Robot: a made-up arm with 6 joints. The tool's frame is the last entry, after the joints.
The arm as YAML. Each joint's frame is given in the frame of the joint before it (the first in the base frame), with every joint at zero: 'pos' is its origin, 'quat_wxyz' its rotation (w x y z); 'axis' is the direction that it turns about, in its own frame. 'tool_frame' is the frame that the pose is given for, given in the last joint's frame.
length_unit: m
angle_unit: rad
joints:
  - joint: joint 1
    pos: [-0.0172, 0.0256, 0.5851]
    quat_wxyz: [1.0, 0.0, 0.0, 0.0]
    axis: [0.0, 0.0, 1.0]
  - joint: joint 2
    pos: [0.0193, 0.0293, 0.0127]
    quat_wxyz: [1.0, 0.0, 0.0, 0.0]
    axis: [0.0, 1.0, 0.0]
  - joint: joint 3
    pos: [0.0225, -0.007, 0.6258]
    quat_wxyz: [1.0, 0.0, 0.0, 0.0]
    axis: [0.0, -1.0, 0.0]
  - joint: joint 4
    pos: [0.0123, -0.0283, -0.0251]
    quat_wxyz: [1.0, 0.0, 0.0, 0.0]
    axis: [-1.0, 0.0, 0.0]
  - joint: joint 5
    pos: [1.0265, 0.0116, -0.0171]
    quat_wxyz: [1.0, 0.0, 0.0, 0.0]
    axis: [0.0, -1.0, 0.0]
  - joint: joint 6
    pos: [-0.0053, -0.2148, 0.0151]
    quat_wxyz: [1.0, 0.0, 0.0, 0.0]
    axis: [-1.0, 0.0, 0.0]
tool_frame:
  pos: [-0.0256, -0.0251, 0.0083]
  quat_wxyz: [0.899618, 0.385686, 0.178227, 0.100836]
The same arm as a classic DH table. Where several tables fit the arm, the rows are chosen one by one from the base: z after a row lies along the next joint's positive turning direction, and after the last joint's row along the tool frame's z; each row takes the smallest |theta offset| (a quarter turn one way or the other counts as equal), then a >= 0, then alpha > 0; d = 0 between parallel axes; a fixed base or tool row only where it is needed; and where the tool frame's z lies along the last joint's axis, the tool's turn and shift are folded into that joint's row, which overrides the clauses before.
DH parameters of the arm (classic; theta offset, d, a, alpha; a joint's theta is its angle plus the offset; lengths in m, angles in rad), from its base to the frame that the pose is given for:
base (fixed): -0.9792 0 -0.0308 0
joint 1: 0.9792 0.5978 0.0193 -1.5708
joint 2: -1.5349 0 0.6262 3.1416
joint 3: 0.0359 0.006 -0.0251 -1.5708
joint 4: 0 -1.0388 -0.0171 1.5708
joint 5: 0 0.2032 0.0151 -1.5708
joint 6: 0.7707 0.0412 -0.0115 1.9806
tool (fixed): -1.5229 0.0259 0 0

